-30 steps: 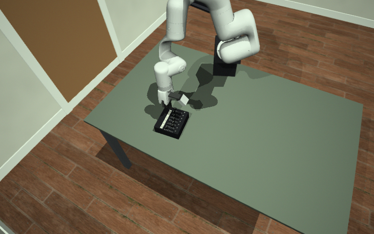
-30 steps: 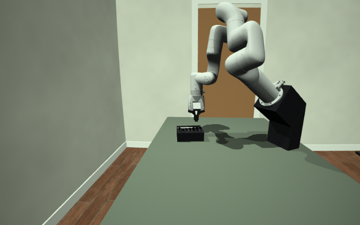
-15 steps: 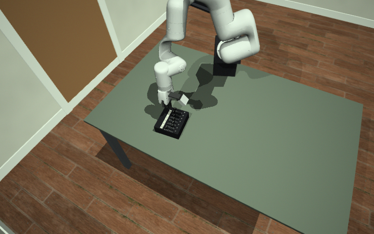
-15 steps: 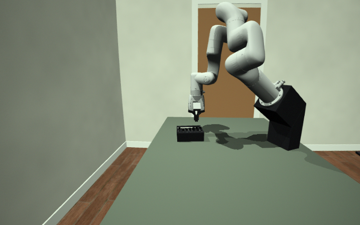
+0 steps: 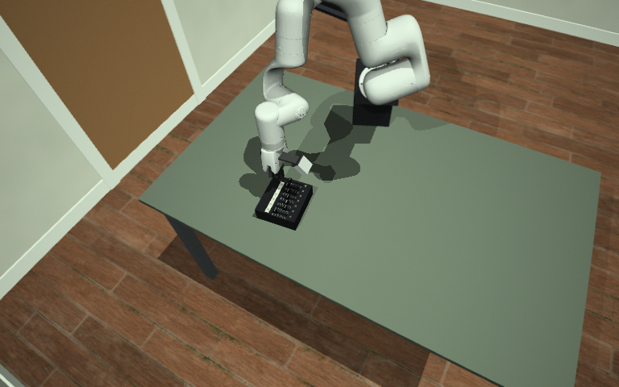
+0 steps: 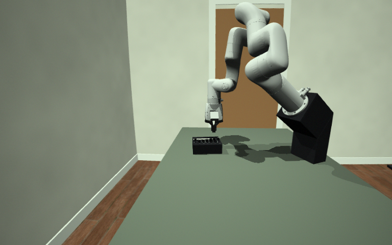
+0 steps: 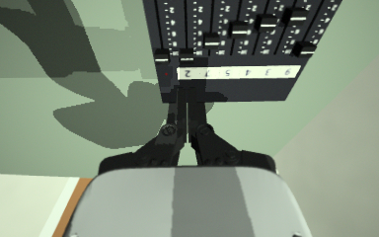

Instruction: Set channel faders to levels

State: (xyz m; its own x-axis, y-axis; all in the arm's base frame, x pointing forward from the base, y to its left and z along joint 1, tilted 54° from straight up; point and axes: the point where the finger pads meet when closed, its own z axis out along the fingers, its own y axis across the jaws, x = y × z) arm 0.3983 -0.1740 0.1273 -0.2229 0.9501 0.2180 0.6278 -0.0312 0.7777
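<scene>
My gripper is now 50 mm above the channel 6 cap, 20 mm to the right of it and 10 mm past it. Round my hand: master cap 50 mm below, 30 mm behind, 20 mm to the left.
</scene>
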